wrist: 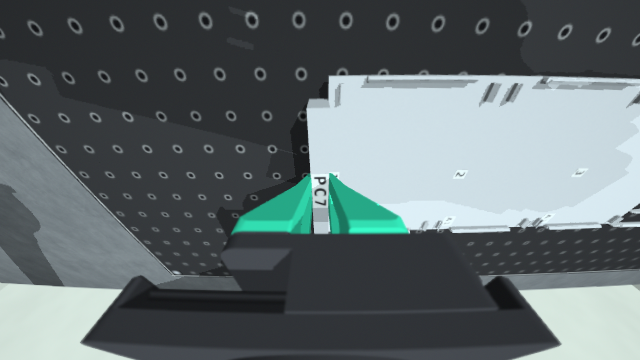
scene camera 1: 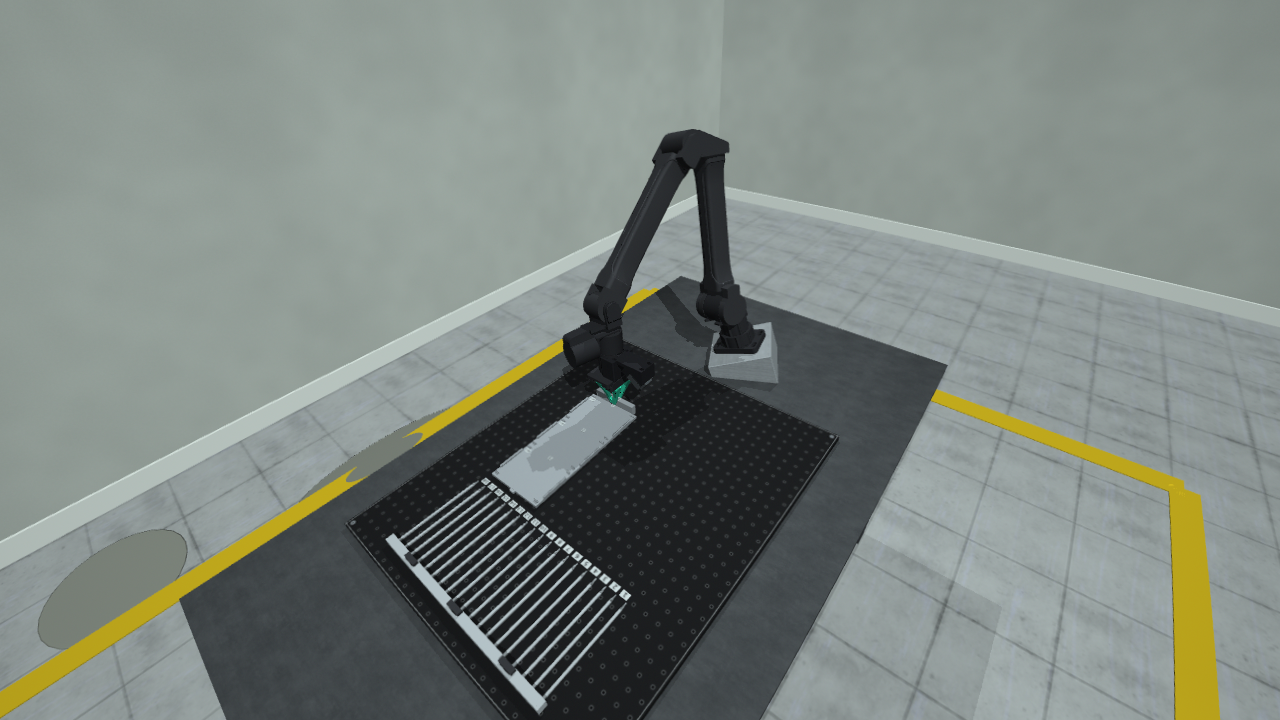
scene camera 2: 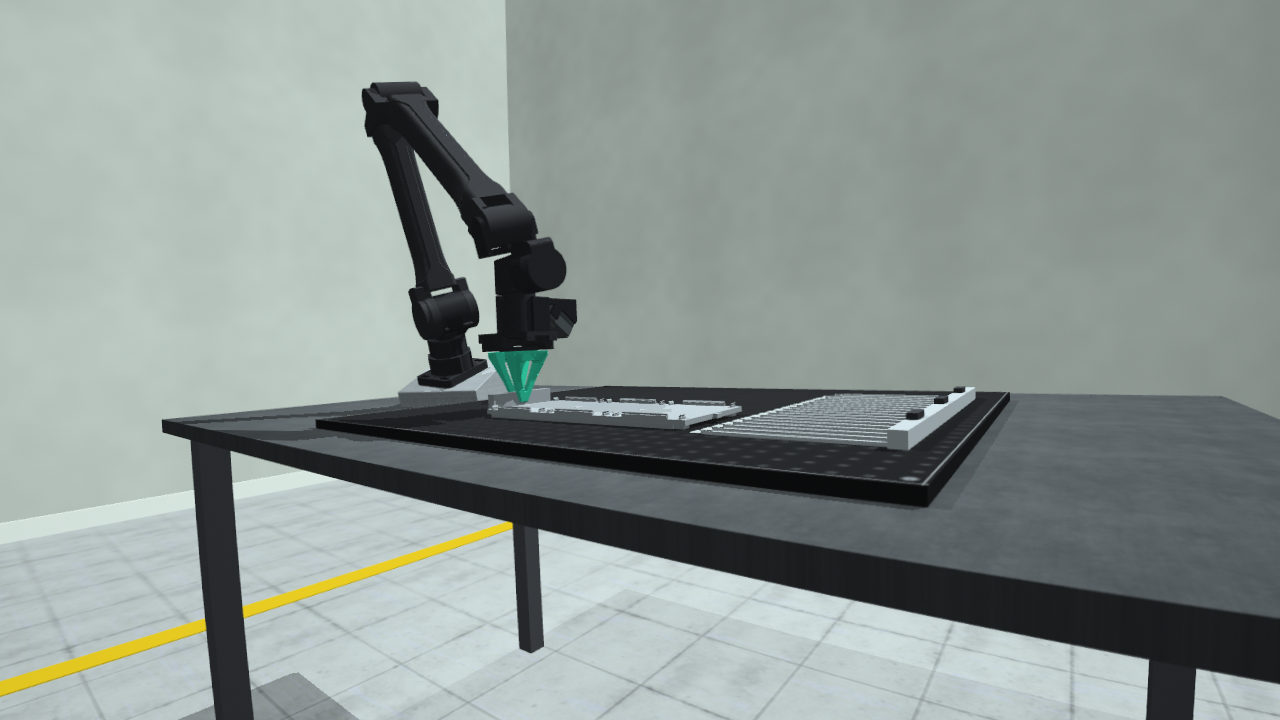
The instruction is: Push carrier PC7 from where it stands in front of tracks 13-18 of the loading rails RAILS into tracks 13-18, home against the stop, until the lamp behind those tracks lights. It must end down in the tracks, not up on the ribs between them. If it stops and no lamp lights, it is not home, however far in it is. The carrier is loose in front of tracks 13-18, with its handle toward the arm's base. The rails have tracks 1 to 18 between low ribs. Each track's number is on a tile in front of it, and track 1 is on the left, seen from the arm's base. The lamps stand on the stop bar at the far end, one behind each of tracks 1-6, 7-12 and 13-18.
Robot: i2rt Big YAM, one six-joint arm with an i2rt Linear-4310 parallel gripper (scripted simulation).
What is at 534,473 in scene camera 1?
A carrier PC7.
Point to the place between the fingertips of my gripper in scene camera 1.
At 615,401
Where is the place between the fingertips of my gripper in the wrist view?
320,180
